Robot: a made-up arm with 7 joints.
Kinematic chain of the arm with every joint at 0, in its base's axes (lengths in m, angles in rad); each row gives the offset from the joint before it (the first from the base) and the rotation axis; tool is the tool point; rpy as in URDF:
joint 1: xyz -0.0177 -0.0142 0.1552 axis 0 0.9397 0.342
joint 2: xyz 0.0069 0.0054 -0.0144 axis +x
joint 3: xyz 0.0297 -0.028 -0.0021 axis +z
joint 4: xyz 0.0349 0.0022 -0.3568 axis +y
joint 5: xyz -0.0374 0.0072 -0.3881 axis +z
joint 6: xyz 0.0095 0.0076 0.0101 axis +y
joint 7: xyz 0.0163 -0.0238 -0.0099 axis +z
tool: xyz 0.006 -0.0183 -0.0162 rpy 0 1.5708 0
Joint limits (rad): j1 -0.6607..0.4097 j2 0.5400..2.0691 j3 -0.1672..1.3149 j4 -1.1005..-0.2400 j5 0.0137..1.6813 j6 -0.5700..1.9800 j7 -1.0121..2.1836
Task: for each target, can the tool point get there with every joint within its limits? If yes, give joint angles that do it. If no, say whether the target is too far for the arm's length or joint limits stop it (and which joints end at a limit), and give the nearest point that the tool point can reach.
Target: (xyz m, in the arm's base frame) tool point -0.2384 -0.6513 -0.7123
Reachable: no: too far | nearest point 0.0984 0.2158 -0.5033 | short by 0.953 m
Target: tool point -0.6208 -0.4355 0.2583
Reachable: no: joint limits stop it (at a limit: joint 1, joint 2, joint 3, joint 4, joint 6) | nearest point -0.1935 0.2916 0.6715 | short by 0.939 m
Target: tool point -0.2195 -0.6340 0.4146
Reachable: no: joint limits stop it (at a limit: joint 1, joint 2, joint 3, joint 4, joint 6) | nearest point -0.1699 0.2806 0.6814 | short by 0.954 m
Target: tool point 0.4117 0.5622 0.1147
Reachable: yes | joints -0.3647 1.0021 0.7116 -0.9407 0.7432 0.5531 -0.2381
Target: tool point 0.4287 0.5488 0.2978
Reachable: yes | joints -0.5503 1.3210 0.2540 -0.8651 1.3664 0.0021 1.0940
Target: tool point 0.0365 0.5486 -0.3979
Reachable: yes | joints 0.1533 0.7366 0.6598 -0.3330 1.2214 1.4439 0.9113
